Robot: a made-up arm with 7 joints.
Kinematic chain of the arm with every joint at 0, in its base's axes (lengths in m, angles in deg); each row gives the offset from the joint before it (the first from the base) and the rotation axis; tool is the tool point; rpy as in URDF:
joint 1: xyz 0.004 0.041 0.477 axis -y
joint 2: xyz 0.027 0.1 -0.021 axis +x
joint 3: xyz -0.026 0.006 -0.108 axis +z
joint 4: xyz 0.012 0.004 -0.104 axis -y
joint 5: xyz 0 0.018 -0.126 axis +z
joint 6: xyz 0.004 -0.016 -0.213 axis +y
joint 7: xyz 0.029 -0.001 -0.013 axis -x
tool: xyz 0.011 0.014 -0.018 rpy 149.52 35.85 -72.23
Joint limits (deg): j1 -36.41..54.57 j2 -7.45..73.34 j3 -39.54..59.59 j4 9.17..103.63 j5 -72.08..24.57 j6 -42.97..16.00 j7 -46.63..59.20
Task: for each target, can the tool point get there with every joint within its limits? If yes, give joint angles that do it. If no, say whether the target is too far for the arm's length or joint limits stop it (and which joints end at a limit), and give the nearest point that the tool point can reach.
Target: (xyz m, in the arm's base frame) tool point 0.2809 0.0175 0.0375
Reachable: yes | joints 3.87 -0.94 -21.88 44.90 -62.54 -24.95 -20.45
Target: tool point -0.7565 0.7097 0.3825
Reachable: no: too far | nearest point -0.2249 0.5752 0.1393 | short by 0.600 m
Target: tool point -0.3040 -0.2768 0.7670
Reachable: no: joint limits stop it (at a limit: joint 1, joint 2, joint 3, joint 4, joint 7) | nearest point 0.2115 -0.0891 0.6432 | short by 0.562 m
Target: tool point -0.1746 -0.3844 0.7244
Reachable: no: joint limits stop it (at a limit: joint 1, joint 2, joint 3, joint 4, joint 7) | nearest point 0.2184 -0.1037 0.6398 | short by 0.490 m
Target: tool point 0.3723 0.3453 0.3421
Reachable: yes | joints 13.82 12.32 29.01 81.99 -63.80 -27.60 -11.06
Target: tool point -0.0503 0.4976 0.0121
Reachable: yes | joints -28.02 47.02 -31.80 20.85 11.70 9.61 -22.78
